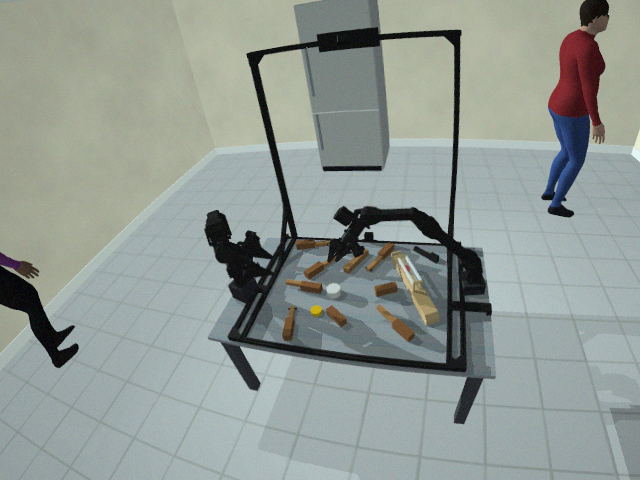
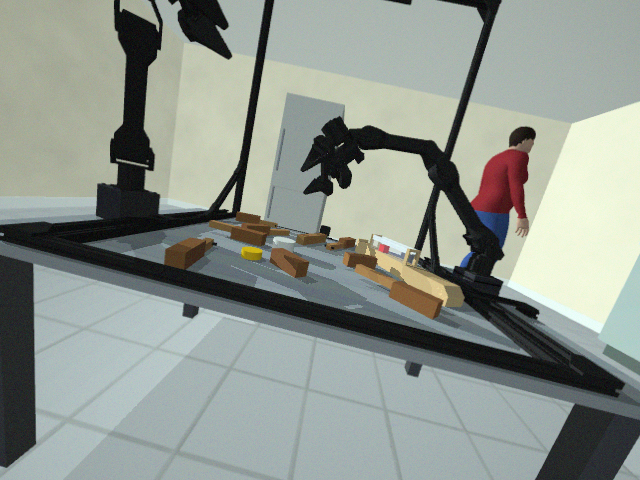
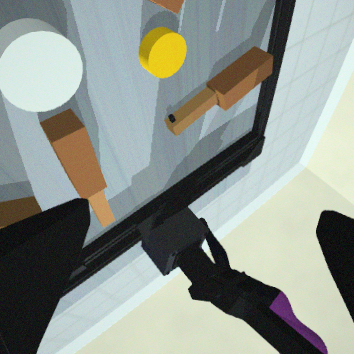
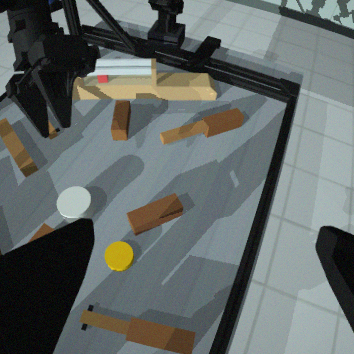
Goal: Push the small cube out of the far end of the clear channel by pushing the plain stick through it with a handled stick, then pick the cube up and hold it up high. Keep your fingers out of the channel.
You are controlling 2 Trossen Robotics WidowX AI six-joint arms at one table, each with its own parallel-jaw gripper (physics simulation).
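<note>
The small red cube (image 1: 407, 267) (image 2: 383, 248) (image 4: 102, 78) sits inside the clear channel (image 1: 415, 279) (image 4: 125, 64) on a pale wooden base (image 1: 424, 305) (image 2: 439, 284) (image 4: 185, 87). I cannot make out the plain stick. Several brown handled sticks lie on the table: one (image 1: 400, 327) (image 2: 413, 297) (image 4: 222, 122) beside the base, one with a dark crosspiece (image 1: 288, 325) (image 3: 240, 80) (image 4: 160, 335), one (image 1: 310, 286) (image 3: 80, 160) near the white disc. My left gripper (image 1: 345, 256) (image 2: 305, 181) (image 4: 54, 132) is open and empty above the back sticks. My right gripper (image 1: 271, 265) (image 2: 229, 42) is open and empty, high at the left edge.
Brown blocks (image 1: 385, 288) (image 1: 336, 315), a white disc (image 1: 333, 290) (image 3: 41, 71) (image 4: 74, 202) and a yellow disc (image 1: 316, 311) (image 2: 251, 253) (image 3: 163, 52) (image 4: 119, 256) stand around the table. More sticks lie at the back. A black frame (image 1: 351, 356) borders the tabletop.
</note>
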